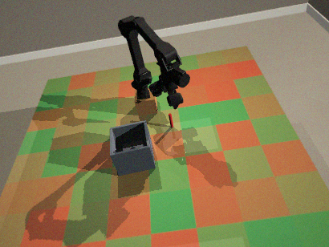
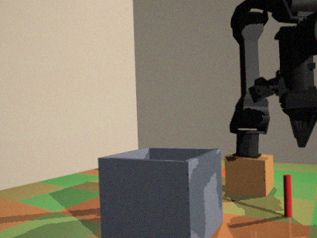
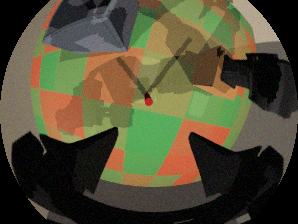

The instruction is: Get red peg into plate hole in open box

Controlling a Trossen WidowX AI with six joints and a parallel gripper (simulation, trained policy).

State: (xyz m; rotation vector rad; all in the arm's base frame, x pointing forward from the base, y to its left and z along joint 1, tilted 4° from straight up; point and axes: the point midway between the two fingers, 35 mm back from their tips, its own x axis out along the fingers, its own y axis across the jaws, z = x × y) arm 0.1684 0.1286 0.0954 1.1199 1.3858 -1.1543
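Now: the red peg 10 cm below my gripper tip, 2 cm to the right of it and 1 cm ahead of it. From my gripper tip the other things lie so: grey plate (21 cm to the right, 16 cm ahead, 10 cm below).
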